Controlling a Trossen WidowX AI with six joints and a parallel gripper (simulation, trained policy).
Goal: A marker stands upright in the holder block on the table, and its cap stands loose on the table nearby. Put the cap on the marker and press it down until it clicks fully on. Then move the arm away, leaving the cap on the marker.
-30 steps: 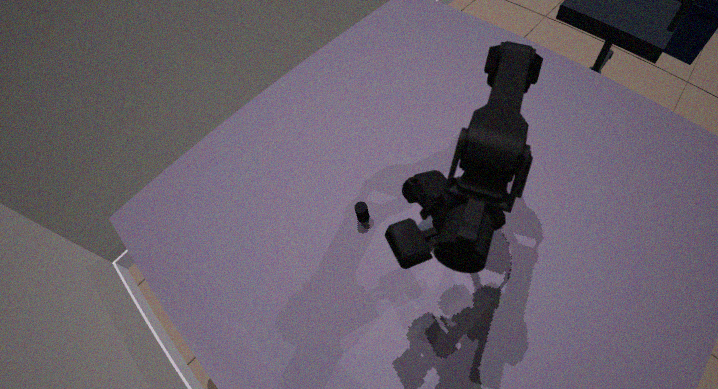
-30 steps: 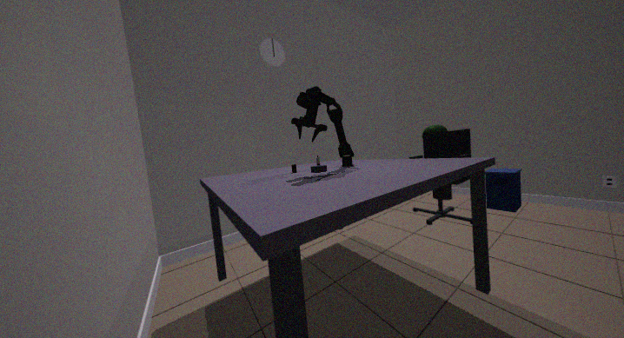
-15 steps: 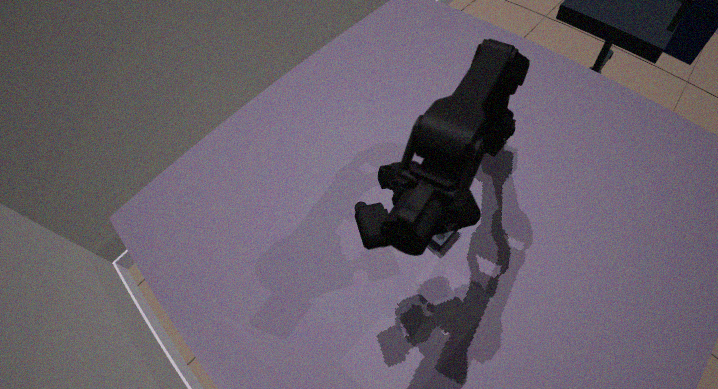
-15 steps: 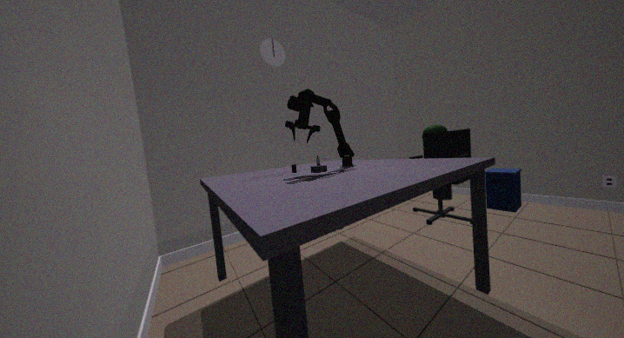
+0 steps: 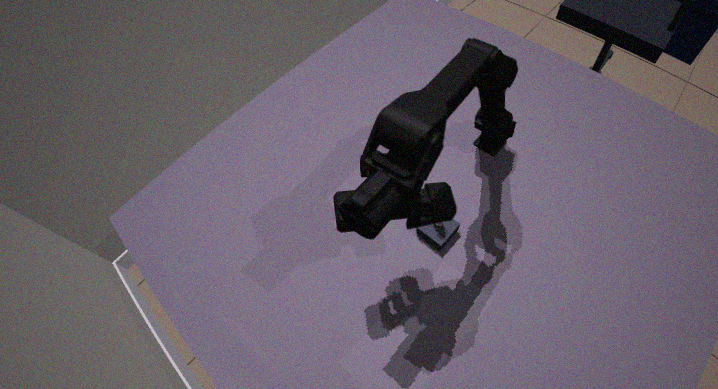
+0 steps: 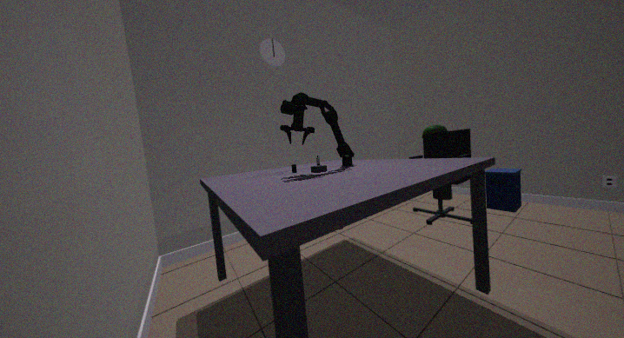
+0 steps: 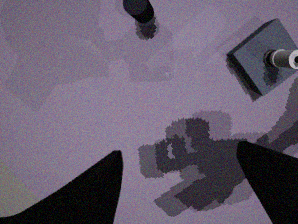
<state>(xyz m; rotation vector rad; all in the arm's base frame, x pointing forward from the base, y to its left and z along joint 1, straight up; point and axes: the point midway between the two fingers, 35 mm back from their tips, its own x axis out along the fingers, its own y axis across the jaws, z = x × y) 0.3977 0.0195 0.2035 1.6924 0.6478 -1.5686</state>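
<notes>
The dark cap is 4 cm behind my gripper tip, 12 cm to the right of it and 14 cm below it. The rest, counted from my gripper tip: grey holder block: 12 cm behind, 3 cm to the left, 15 cm below.
</notes>
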